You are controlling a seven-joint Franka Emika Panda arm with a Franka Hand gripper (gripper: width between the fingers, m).
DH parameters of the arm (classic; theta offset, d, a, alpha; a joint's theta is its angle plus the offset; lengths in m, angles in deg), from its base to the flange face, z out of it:
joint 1: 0 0.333 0 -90
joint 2: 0 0 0 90
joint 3: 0 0.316 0.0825 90
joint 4: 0 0 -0.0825 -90
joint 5: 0 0.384 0 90
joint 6: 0 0 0.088 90
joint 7: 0 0.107 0 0
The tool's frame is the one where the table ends.
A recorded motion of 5 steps. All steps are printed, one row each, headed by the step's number.
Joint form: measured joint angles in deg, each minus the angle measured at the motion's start. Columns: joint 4, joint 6, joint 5, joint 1, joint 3, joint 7, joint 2.
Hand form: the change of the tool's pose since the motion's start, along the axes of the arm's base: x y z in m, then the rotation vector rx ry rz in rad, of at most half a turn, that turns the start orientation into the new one. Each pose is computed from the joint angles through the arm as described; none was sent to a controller.
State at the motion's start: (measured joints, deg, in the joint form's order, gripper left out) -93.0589 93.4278 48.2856 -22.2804 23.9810 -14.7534 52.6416
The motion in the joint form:
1: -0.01 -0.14 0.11 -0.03 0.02 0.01 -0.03
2: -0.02 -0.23 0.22 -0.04 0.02 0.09 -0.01
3: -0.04 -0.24 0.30 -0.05 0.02 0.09 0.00
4: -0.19 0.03 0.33 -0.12 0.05 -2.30 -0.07
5: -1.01 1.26 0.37 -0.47 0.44 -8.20 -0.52
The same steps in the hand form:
1: 0.0000 0.0001 0.0006 0.0028 0.0011 -0.0002
2: -0.0002 0.0002 0.0006 0.0047 0.0038 -0.0010
3: -0.0003 0.0002 0.0005 0.0058 0.0046 -0.0020
4: -0.0004 -0.0002 0.0003 0.0192 -0.0338 0.0020
5: -0.0013 -0.0004 0.0007 0.0480 -0.1317 0.0097

